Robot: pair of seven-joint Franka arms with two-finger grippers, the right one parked.
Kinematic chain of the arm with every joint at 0, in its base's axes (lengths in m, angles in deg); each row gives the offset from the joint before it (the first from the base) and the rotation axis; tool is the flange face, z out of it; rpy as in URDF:
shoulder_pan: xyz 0 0 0.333 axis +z
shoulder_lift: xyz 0 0 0 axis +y
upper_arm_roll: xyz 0 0 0.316 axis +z
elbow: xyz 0.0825 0 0 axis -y
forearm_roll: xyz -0.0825 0 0.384 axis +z
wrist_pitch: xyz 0 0 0 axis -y
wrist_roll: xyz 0.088 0 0 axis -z
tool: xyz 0 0 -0.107 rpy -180 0 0
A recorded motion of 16 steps. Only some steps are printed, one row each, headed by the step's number.
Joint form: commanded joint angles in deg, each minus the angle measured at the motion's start. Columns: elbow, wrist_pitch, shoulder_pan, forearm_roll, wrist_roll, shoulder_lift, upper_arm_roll.
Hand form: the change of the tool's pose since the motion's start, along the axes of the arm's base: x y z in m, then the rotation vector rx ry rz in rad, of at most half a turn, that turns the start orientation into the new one. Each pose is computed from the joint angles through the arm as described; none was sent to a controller.
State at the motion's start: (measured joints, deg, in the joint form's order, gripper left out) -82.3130 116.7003 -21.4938 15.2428 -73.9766 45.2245 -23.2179
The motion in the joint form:
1: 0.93 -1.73 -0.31 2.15 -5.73 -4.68 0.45
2: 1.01 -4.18 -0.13 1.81 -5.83 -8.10 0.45
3: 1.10 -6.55 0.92 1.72 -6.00 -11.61 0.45
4: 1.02 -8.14 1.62 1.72 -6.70 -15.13 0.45
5: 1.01 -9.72 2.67 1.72 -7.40 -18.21 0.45
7: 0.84 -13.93 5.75 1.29 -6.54 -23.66 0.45
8: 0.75 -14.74 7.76 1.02 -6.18 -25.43 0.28
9: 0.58 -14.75 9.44 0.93 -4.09 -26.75 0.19
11: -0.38 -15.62 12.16 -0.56 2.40 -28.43 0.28
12: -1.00 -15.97 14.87 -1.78 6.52 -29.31 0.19
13: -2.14 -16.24 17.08 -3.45 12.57 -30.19 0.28
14: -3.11 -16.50 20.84 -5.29 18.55 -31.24 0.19
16: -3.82 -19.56 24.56 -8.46 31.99 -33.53 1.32
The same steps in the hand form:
1: 0.0089 0.0015 0.0590 0.0167 -0.0987 0.0841
2: 0.0081 0.0061 0.0969 0.0213 -0.1228 0.0929
3: 0.0121 0.0201 0.1357 0.0276 -0.1521 0.1170
4: 0.0116 0.0306 0.1741 0.0264 -0.1898 0.1437
5: 0.0124 0.0448 0.2074 0.0281 -0.2214 0.1771
7: 0.0144 0.0844 0.2613 0.0494 -0.2510 0.2246
8: 0.0192 0.1050 0.2791 0.0494 -0.2642 0.2539
9: 0.0239 0.1218 0.2923 0.0459 -0.2797 0.2462
11: 0.0294 0.1501 0.3007 0.0458 -0.2596 0.1863
12: 0.0369 0.1760 0.3042 0.0403 -0.2433 0.1638
13: 0.0408 0.1977 0.3032 0.0300 -0.2156 0.1019
14: 0.0488 0.2335 0.3055 0.0139 -0.1939 0.0667
16: 0.0483 0.2801 0.3173 -0.0104 -0.1417 -0.0725

